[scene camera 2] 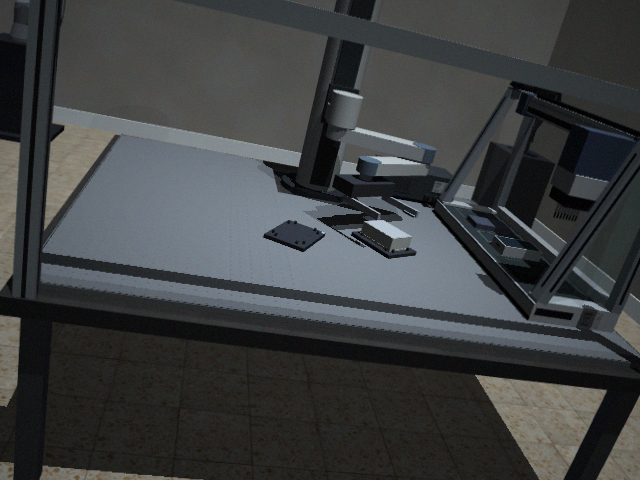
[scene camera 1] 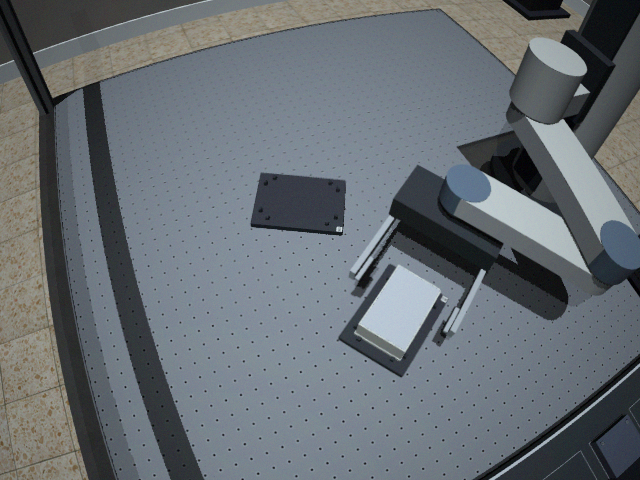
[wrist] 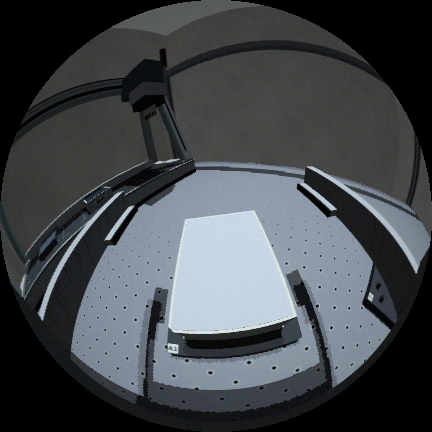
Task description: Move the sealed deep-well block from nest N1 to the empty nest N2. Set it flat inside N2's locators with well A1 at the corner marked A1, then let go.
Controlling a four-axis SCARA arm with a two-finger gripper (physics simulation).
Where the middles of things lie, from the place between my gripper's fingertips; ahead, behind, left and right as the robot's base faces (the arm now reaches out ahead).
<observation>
Now: the pale grey block (scene camera 1: 391,323) 7 cm below my hand, 2 cm behind it and 1 cm to the right of it.
</observation>
